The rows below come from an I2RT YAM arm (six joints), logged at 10 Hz.
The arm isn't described. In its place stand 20 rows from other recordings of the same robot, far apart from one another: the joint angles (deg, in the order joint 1, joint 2, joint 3, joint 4, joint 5, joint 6), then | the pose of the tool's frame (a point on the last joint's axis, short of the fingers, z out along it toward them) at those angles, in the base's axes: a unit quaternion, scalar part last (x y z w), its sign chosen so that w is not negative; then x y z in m.
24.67 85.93 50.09 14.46 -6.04 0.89 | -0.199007 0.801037 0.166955 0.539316 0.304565 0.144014 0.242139
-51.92 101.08 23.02 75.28 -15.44 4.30 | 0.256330 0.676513 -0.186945 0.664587 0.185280 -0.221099 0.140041
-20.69 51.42 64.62 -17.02 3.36 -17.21 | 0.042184 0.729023 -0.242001 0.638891 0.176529 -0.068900 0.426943
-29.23 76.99 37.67 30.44 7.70 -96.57 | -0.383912 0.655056 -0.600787 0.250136 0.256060 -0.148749 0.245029
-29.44 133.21 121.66 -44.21 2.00 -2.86 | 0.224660 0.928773 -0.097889 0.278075 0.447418 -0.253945 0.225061
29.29 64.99 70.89 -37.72 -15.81 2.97 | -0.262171 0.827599 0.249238 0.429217 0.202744 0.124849 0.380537
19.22 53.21 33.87 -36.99 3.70 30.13 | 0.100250 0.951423 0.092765 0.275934 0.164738 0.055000 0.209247
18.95 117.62 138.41 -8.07 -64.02 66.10 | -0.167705 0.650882 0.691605 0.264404 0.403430 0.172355 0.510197
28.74 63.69 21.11 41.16 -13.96 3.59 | -0.237513 0.674991 0.276515 0.641494 0.199729 0.119325 0.225872
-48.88 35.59 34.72 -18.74 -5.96 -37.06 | 0.054225 0.814838 -0.361239 0.450117 0.104230 -0.113776 0.286699
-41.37 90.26 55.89 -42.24 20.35 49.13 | 0.708749 0.673591 -0.167284 0.126360 0.203568 -0.195777 0.184254
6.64 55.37 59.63 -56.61 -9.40 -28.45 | -0.309580 0.891472 0.015316 0.330458 0.174640 0.026184 0.322367
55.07 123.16 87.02 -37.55 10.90 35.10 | -0.157593 0.972823 0.033618 0.166281 0.250720 0.347242 0.133899
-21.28 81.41 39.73 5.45 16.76 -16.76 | 0.100648 0.879108 -0.268687 0.380587 0.267096 -0.115046 0.192553
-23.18 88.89 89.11 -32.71 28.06 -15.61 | 0.172516 0.840978 -0.355460 0.369651 0.313838 -0.152598 0.381768
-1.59 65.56 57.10 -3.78 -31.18 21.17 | -0.017425 0.768367 0.308971 0.560220 0.264425 0.011099 0.355003
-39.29 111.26 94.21 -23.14 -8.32 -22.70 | 0.100280 0.899561 -0.159886 0.393916 0.352305 -0.281599 0.274577
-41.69 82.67 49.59 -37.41 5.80 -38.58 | 0.035279 0.983684 -0.147197 0.097232 0.192433 -0.176209 0.188761
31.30 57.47 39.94 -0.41 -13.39 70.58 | 0.205375 0.779516 0.513032 0.294914 0.194874 0.128134 0.286040
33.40 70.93 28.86 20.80 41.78 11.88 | 0.053755 0.795216 -0.068655 0.600024 0.221363 0.117551 0.206919
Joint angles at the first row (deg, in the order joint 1, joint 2, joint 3, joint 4, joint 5, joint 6):
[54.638, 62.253, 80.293, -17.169, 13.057, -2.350]
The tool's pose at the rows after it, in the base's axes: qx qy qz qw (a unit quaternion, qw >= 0); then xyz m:
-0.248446 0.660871 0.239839 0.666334 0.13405 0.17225 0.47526
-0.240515 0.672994 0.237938 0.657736 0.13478 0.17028 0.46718
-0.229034 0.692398 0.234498 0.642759 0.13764 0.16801 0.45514
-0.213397 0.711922 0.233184 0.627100 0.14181 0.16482 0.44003
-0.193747 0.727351 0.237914 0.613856 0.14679 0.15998 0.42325
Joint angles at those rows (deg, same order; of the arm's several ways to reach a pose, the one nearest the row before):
[54.365, 61.315, 78.529, -17.034, 13.966, -0.851]
[53.977, 60.538, 76.806, -17.543, 14.420, 0.539]
[53.054, 59.813, 74.611, -18.576, 14.677, 2.699]
[51.636, 58.875, 71.543, -18.878, 14.471, 5.269]
[49.643, 57.599, 67.621, -17.890, 13.419, 8.106]

